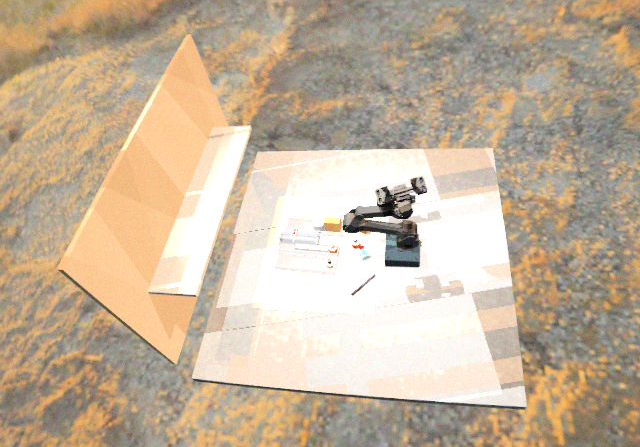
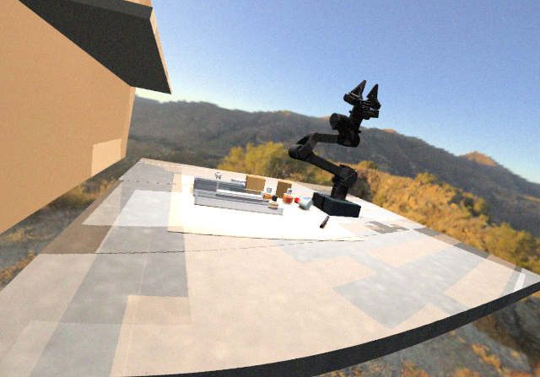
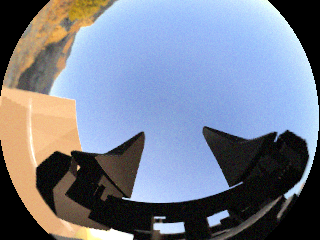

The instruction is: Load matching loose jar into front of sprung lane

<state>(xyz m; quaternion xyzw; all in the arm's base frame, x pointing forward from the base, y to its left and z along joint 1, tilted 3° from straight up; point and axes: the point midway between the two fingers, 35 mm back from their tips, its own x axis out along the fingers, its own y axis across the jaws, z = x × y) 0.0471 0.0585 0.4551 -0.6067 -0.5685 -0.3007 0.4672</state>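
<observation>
Now: the brown box 510 mm below my gripper tip, 210 mm to the right of it and 160 mm ahead of it. From my gripper tip the other things lie so: dark pen 530 mm below, 170 mm ahead, 90 mm to the left.
</observation>
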